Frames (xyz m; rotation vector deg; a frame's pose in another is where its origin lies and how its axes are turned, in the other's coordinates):
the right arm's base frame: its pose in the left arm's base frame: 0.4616 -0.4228 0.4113 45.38 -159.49 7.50
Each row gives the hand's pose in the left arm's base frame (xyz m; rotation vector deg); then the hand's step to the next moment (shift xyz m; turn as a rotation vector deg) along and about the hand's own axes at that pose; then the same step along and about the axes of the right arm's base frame.
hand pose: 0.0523 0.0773 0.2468 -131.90 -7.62 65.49
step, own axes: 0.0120 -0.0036 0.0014 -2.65 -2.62 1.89
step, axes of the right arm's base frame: -0.0115 0.0028 0.0044 1.73 3.22 -2.02
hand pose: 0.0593 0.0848 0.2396 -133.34 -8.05 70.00
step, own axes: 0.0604 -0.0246 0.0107 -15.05 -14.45 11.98
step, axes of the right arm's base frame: -0.0575 0.0223 0.0237 10.43 18.97 -10.49
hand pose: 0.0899 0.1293 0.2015 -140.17 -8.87 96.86
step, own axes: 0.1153 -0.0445 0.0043 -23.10 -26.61 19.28
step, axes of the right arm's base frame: -0.0886 0.0370 0.0779 14.57 33.28 -17.14
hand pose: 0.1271 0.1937 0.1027 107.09 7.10 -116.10
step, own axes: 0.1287 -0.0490 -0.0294 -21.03 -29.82 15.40
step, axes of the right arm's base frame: -0.0539 0.0224 0.1282 9.83 35.20 -15.27
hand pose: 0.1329 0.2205 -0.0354 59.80 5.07 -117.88
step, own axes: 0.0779 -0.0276 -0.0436 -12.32 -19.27 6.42
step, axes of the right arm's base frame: -0.0028 -0.0009 0.0934 3.70 22.32 -7.24
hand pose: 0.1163 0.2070 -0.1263 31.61 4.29 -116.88
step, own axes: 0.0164 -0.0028 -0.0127 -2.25 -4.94 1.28
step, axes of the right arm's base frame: 0.0033 -0.0043 0.0202 1.30 5.33 -1.03
